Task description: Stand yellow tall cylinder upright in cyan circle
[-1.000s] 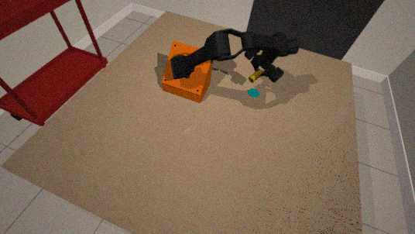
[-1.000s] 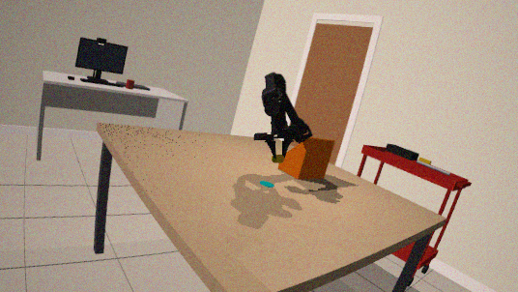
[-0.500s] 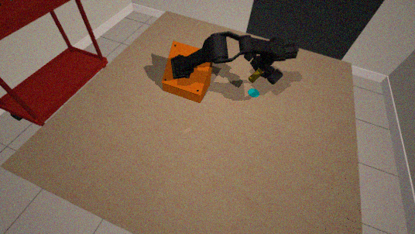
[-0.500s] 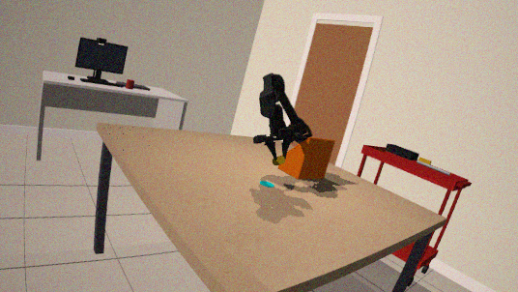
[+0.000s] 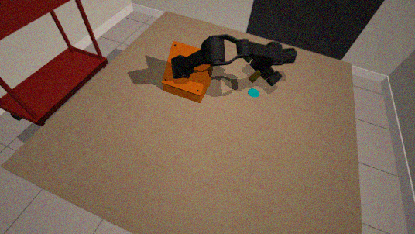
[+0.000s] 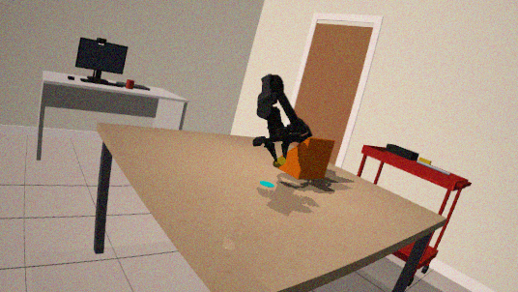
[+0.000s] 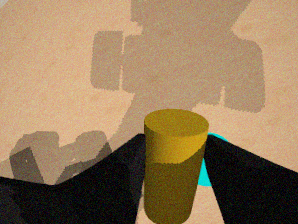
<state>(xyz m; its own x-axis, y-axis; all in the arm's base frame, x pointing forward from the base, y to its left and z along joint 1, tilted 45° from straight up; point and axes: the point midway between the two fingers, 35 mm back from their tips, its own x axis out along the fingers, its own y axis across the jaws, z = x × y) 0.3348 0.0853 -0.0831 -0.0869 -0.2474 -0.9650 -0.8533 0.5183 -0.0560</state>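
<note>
The cyan circle is 10 mm ahead of my gripper tip, 30 mm to the right of it and 110 mm below it. The rest, counted from my gripper tip: yellow tall cylinder (10 mm behind, 10 mm to the right, 10 mm below).
</note>
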